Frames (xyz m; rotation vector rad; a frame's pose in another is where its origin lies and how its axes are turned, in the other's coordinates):
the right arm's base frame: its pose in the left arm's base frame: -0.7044 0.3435 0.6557 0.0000 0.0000 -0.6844
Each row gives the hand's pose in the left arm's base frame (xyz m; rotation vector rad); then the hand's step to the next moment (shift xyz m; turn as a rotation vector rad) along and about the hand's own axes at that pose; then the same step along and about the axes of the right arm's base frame.
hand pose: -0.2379 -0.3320 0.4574 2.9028 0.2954 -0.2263
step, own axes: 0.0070 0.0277 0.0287 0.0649 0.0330 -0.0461
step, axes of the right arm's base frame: 0.0270 -0.0189 -0.0235 0.0647 0.0408 0.0397
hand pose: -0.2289 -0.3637 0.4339 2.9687 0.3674 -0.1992
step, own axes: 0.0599 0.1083 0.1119 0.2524 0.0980 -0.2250
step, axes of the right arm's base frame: 0.1240 -0.0379 -0.1051 0.2268 0.1851 0.1955
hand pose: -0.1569 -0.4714 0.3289 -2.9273 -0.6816 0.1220
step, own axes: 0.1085 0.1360 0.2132 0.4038 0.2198 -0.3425
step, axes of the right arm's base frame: 0.1339 0.0461 -0.2360 0.4167 0.2703 0.2863
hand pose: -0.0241 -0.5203 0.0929 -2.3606 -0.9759 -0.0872
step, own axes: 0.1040 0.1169 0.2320 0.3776 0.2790 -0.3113
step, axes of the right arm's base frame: 0.0138 0.1701 -0.2218 0.4497 0.2543 0.2245
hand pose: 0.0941 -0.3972 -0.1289 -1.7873 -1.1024 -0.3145
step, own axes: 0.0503 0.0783 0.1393 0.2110 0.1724 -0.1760
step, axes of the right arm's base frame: -0.0424 0.1389 -0.0836 0.2641 0.1479 0.1165
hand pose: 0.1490 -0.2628 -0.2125 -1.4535 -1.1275 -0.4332
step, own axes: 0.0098 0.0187 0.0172 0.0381 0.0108 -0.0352
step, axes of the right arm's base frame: -0.0032 0.0262 -0.0067 0.0396 0.0121 0.0331
